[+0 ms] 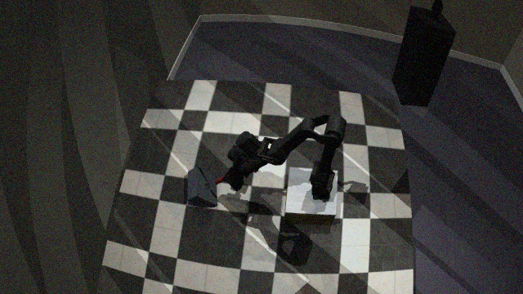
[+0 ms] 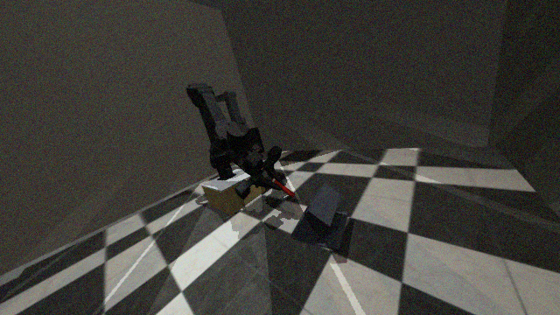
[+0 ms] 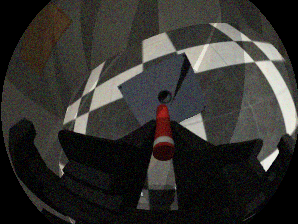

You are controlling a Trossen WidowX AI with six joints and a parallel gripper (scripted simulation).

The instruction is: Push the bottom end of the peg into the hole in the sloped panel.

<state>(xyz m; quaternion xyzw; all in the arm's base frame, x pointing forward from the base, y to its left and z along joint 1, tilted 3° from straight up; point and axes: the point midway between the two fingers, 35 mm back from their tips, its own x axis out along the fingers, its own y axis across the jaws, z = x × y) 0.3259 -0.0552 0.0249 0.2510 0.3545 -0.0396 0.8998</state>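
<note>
Now: the dark sloped panel 9 cm ahead of my gripper tip and 7 cm below it. Round my gripper tip: red peg: 1 cm behind, 1 cm above.
</note>
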